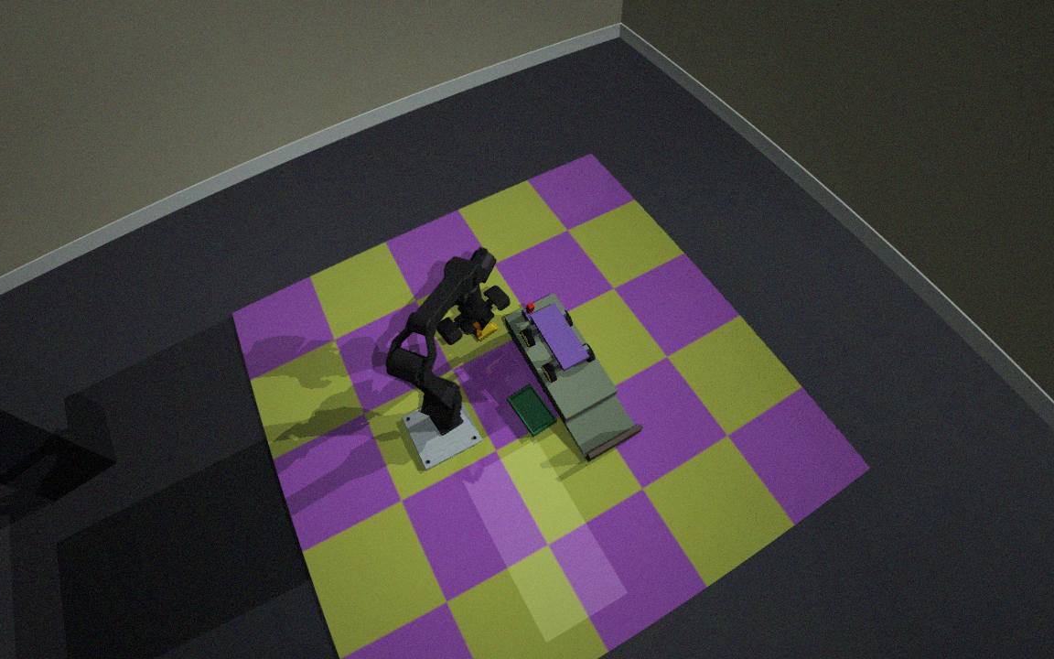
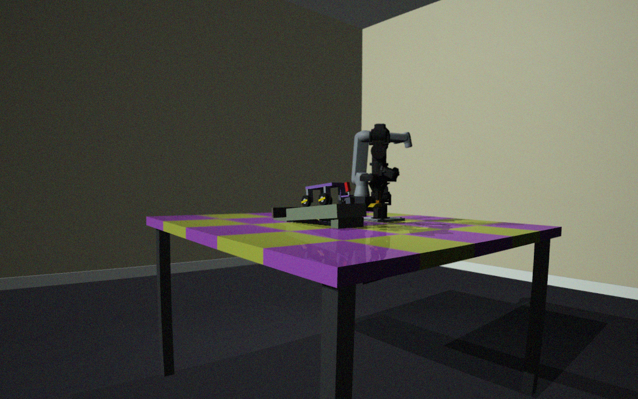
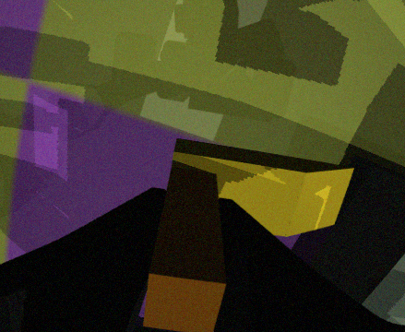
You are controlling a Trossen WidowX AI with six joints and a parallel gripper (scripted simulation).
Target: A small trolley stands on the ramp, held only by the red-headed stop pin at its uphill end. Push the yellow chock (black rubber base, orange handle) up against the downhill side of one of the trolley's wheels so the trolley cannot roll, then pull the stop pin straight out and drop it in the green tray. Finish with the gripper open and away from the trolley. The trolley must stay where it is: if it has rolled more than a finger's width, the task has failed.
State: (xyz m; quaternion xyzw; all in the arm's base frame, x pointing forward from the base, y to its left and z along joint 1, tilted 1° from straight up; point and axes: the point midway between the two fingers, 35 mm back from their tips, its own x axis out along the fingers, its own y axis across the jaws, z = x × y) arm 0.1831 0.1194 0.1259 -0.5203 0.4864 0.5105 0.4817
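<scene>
My gripper tip is 130 mm short of the red-headed stop pin, 40 mm to the left of it and 30 mm below it. From my gripper tip the other things lie so: green tray: 10 mm ahead, 230 mm to the right, 110 mm below; then purple trolley: 140 mm ahead, 150 mm to the right, 10 mm above; then yellow chock: 20 mm ahead, 10 mm below.
</scene>
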